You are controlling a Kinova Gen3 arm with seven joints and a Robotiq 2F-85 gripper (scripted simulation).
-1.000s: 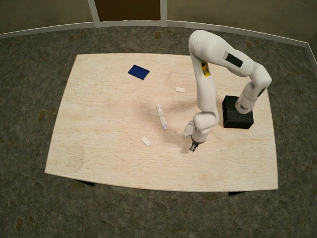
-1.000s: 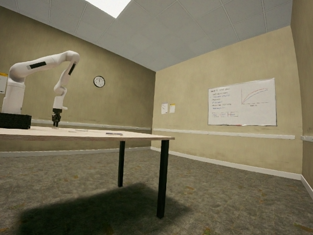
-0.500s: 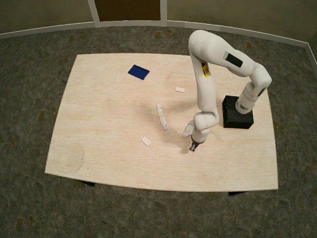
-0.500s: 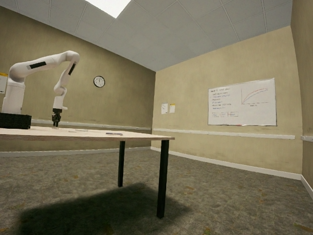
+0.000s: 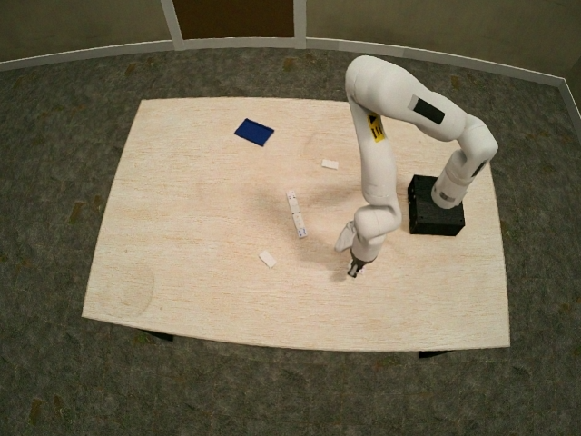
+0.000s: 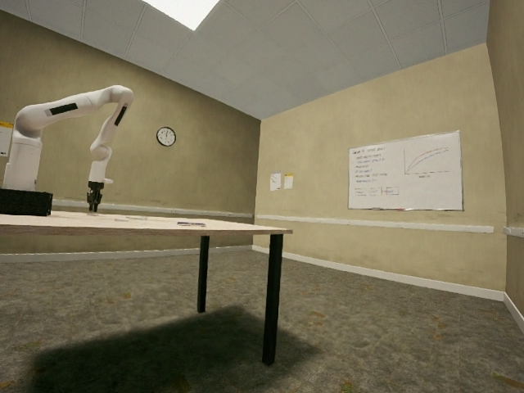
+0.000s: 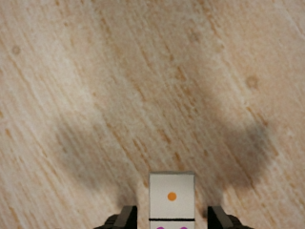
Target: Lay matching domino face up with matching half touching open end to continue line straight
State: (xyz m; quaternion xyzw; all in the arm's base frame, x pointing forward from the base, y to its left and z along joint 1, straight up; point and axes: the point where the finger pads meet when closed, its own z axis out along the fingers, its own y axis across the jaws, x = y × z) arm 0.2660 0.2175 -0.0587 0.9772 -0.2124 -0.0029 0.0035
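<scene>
Now: hand 3 cm above the white domino.
</scene>
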